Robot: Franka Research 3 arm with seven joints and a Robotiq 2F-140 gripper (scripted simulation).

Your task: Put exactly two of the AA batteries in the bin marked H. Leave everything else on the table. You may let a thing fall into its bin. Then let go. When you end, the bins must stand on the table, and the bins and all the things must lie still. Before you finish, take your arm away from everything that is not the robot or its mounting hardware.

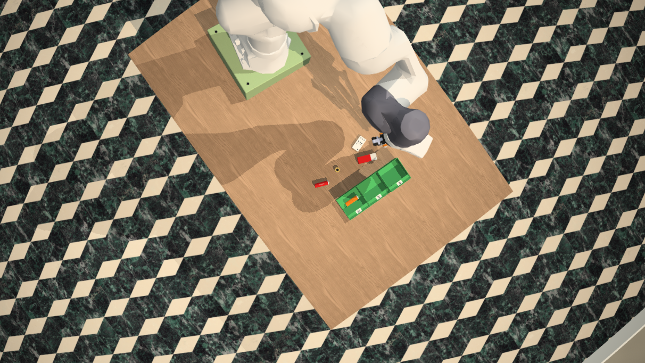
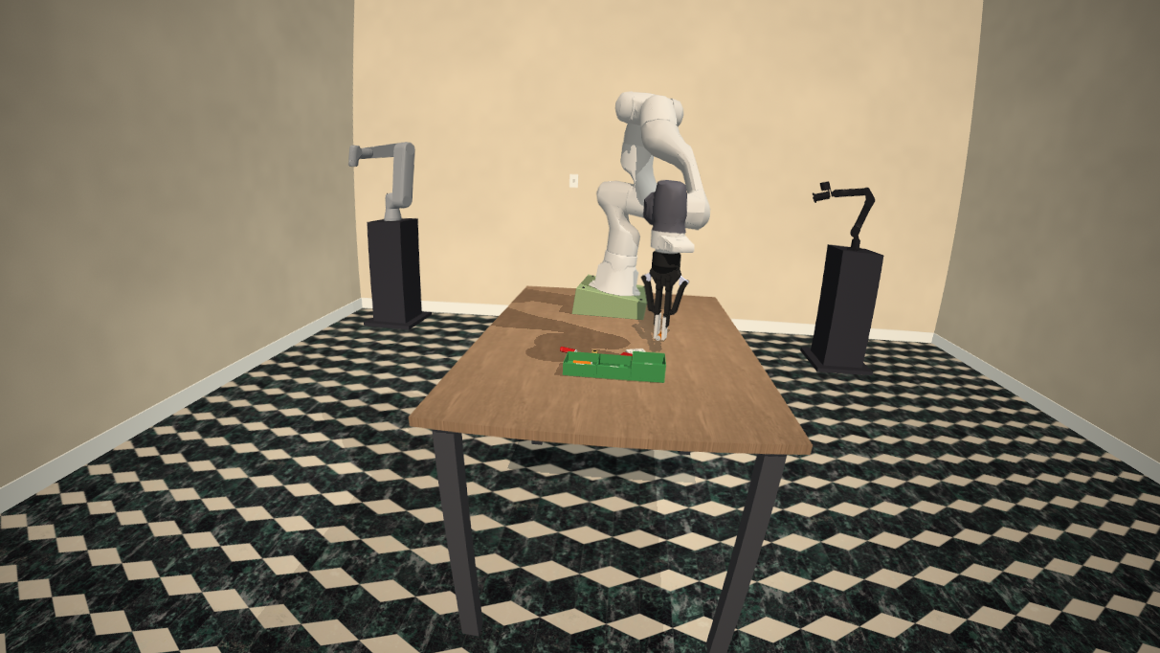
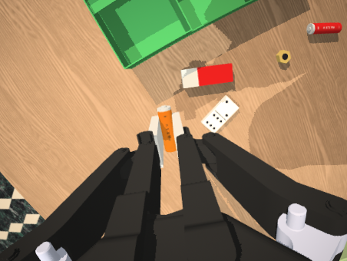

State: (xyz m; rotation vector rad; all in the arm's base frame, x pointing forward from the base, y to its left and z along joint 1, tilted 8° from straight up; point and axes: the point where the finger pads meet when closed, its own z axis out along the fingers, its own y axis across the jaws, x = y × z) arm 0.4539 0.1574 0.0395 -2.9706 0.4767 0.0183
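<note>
Now: the orange AA battery 30 mm below my hand. Round my hand: white domino (90 mm below, 60 mm to the right, 40 mm behind); red-and-white cylinder (90 mm below, 60 mm to the right, 20 mm ahead); green bin marked H (120 mm ahead, 110 mm to the right, 70 mm below).
</note>
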